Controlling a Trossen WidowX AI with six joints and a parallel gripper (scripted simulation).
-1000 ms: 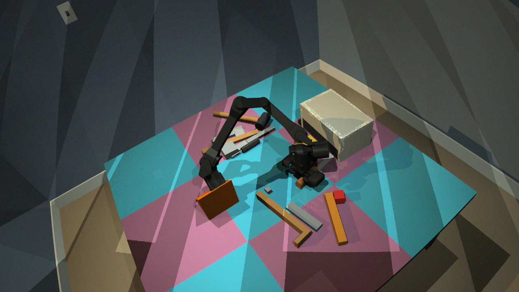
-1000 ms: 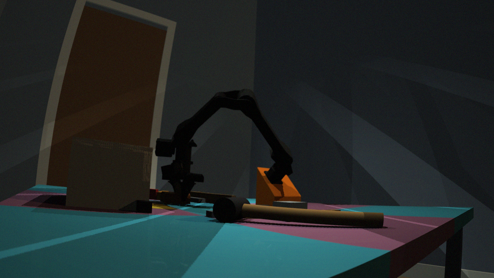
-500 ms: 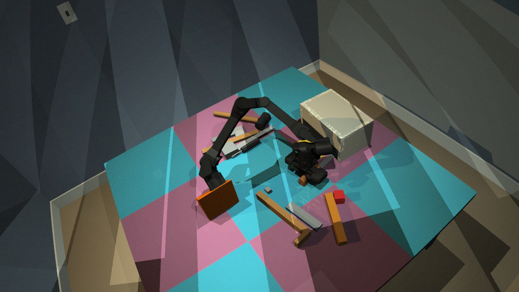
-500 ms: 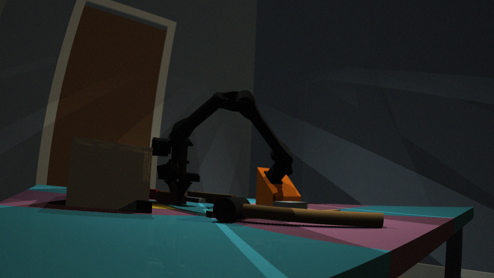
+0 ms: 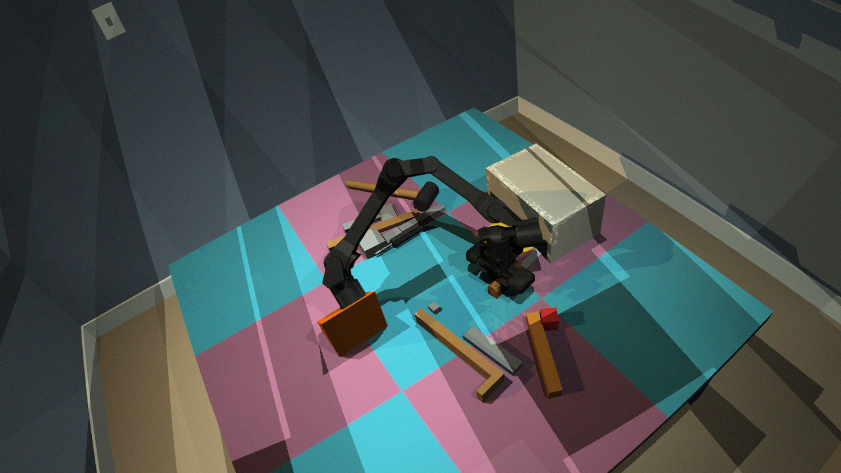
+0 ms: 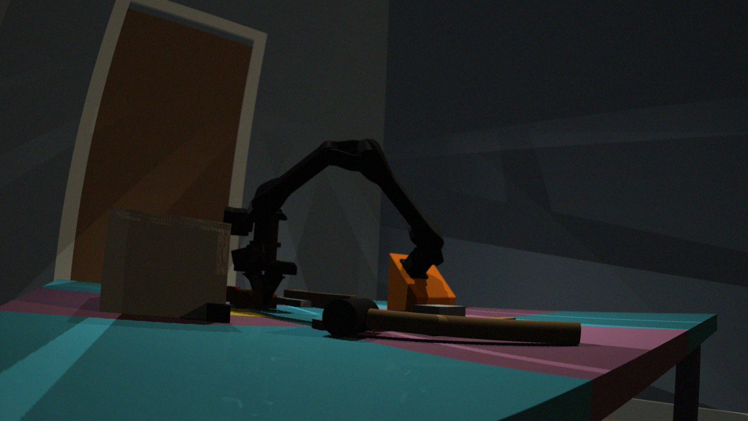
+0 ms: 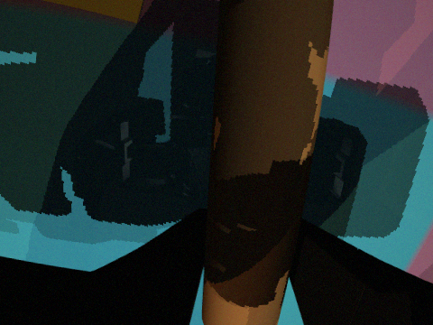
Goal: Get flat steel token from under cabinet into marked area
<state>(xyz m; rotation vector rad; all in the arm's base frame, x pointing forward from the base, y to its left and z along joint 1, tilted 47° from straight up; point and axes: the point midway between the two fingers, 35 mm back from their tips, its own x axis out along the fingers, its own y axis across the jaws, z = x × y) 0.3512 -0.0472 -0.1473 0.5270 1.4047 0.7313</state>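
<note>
Now: gripper tip 170 mm past the small grey cube and 60 mm to the right of it. Round my gripper tip: orange bar: 220 mm to the right, 60 mm behind, 10 mm above; grey bar: 140 mm behind, 130 mm to the right; red cube: 170 mm to the right, 20 mm ahead, 10 mm above.
</note>
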